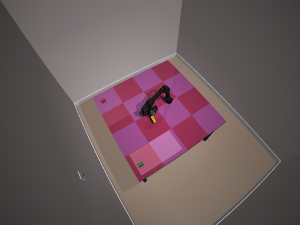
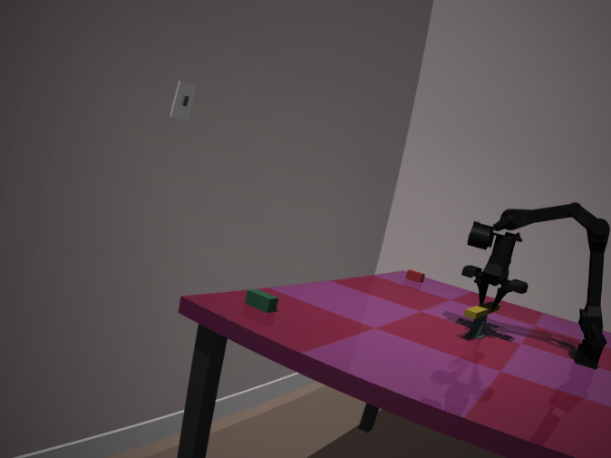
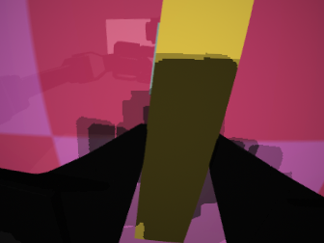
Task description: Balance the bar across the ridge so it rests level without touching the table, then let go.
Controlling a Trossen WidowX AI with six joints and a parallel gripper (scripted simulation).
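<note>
Now: the yellow bar 30 mm to the left of my gripper tip. The rest, counted from my gripper tip: red block: 420 mm ahead, 550 mm to the right, 60 mm below; then green block: 420 mm ahead, 450 mm to the left, 60 mm below.
</note>
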